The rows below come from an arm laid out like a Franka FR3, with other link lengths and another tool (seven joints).
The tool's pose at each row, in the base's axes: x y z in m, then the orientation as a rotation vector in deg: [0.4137, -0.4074, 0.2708, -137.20, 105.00, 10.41]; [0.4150, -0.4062, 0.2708, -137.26, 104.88, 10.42]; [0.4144, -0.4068, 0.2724, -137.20, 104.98, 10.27]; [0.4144, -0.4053, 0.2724, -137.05, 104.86, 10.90]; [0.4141, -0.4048, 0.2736, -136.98, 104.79, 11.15]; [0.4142, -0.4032, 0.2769, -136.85, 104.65, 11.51]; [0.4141, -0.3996, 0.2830, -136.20, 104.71, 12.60]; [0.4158, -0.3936, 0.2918, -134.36, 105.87, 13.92]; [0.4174, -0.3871, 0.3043, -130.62, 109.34, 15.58]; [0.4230, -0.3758, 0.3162, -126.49, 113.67, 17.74]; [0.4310, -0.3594, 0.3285, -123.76, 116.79, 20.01]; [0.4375, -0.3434, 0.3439, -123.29, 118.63, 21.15]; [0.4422, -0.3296, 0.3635, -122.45, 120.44, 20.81]
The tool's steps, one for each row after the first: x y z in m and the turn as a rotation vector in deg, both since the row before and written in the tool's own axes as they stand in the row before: [-0.0008, -0.0016, 0.0002, 0.01, -0.02, -0.09]; [0.0001, 0.0007, -0.0017, 0.06, 0.08, 0.07]; [-0.0014, -0.0004, 0.0003, -0.13, -0.43, 0.01]; [-0.0008, 0.0001, -0.0011, -0.04, -0.18, 0.00]; [-0.0021, -0.0006, -0.0030, -0.02, -0.30, -0.02]; [-0.0046, -0.0010, -0.0053, -0.10, -0.83, 0.31]; [-0.0070, -0.0033, -0.0075, 0.09, -1.10, 1.37]; [-0.0085, -0.0032, -0.0109, 0.11, -1.23, 3.38]; [-0.0127, -0.0075, -0.0091, -0.39, -1.17, 4.07]; [-0.0181, -0.0095, -0.0081, -0.89, -0.92, 2.90]; [-0.0192, -0.0068, -0.0110, -1.07, 0.20, 1.27]; [-0.0184, -0.0039, -0.0156, -0.08, 0.58, 1.29]
